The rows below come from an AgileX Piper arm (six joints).
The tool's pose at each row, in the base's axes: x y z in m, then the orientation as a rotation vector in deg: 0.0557 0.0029 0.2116 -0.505 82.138 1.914; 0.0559 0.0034 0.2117 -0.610 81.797 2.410; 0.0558 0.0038 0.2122 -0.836 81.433 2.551; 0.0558 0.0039 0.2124 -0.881 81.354 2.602; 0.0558 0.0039 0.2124 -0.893 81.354 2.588; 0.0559 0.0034 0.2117 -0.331 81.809 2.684; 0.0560 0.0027 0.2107 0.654 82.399 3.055; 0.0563 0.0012 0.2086 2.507 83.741 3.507; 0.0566 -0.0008 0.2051 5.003 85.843 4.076; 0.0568 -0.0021 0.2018 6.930 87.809 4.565; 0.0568 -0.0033 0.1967 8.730 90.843 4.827; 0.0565 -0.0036 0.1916 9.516 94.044 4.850
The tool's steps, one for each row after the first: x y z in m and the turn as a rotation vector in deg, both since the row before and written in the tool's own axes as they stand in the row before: -0.0001 0.0005 0.0002 -0.376 -0.337 0.276; -0.0005 0.0004 0.0000 -0.247 -0.359 -0.043; -0.0002 0.0001 0.0000 -0.063 -0.078 0.007; 0.0000 0.0000 0.0000 0.000 0.000 -0.017; 0.0007 -0.0005 0.0000 0.341 0.443 0.410; 0.0010 -0.0007 -0.0001 0.470 0.574 0.855; 0.0021 -0.0016 0.0000 1.034 1.319 1.435; 0.0034 -0.0022 -0.0001 1.417 2.091 1.890; 0.0032 -0.0016 0.0000 1.072 1.976 1.473; 0.0049 -0.0018 -0.0001 1.184 3.039 1.198; 0.0050 -0.0011 -0.0002 0.700 3.191 0.382
